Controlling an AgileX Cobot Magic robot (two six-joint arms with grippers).
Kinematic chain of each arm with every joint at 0, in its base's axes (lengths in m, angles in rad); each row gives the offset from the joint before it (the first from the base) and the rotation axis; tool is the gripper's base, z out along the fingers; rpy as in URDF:
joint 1: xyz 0 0 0.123 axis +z
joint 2: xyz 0 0 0 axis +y
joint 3: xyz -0.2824 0 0.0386 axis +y
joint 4: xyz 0.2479 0 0.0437 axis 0.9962 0 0.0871
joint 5: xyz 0 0 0 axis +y
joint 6: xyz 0.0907 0 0.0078 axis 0.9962 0 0.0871
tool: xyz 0 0 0 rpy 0 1.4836 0
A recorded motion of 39 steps. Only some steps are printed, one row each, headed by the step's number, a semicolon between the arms.
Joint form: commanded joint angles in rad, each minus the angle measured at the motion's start. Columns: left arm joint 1, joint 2, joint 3, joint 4, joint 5, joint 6; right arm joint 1, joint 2, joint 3, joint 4, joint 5, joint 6.
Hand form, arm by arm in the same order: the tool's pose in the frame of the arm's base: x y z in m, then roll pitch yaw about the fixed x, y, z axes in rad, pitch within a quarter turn. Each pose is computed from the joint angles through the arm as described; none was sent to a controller.
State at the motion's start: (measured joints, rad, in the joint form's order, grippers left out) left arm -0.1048 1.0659 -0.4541 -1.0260 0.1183 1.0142; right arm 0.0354 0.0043 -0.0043 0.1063 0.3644 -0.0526
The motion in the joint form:
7: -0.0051 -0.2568 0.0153 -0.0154 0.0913 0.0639; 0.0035 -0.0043 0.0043 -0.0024 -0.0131 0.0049
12: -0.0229 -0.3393 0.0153 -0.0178 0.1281 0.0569; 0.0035 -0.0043 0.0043 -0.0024 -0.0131 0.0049
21: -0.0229 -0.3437 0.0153 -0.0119 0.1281 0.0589; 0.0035 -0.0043 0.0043 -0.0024 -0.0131 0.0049
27: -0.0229 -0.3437 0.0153 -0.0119 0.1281 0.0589; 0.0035 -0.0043 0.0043 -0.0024 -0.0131 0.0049
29: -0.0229 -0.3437 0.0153 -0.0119 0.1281 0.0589; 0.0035 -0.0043 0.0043 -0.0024 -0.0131 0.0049
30: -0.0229 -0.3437 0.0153 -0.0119 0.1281 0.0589; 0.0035 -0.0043 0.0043 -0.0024 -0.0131 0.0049
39: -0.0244 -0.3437 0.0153 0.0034 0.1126 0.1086; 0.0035 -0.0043 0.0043 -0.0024 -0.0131 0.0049
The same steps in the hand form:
7: 0.1599 -0.0342 0.2709 -3.0740 1.1864 2.9097; 0.0532 0.0053 0.1816 2.9236 1.3021 2.9916
12: 0.1453 -0.0381 0.2824 -3.0494 1.2506 2.8871; 0.0532 0.0053 0.1816 2.9236 1.3021 2.9916
21: 0.1445 -0.0380 0.2829 -3.0757 1.2543 2.8603; 0.0532 0.0053 0.1816 2.9236 1.3021 2.9916
27: 0.1445 -0.0380 0.2829 -3.0757 1.2543 2.8603; 0.0532 0.0053 0.1816 2.9236 1.3021 2.9916
29: 0.1445 -0.0380 0.2829 -3.0757 1.2543 2.8603; 0.0532 0.0053 0.1816 2.9236 1.3021 2.9916
30: 0.1445 -0.0380 0.2829 -3.0757 1.2543 2.8603; 0.0532 0.0053 0.1816 2.9236 1.3021 2.9916
39: 0.1451 -0.0369 0.2833 2.9938 1.2555 2.6503; 0.0532 0.0053 0.1816 2.9236 1.3021 2.9916

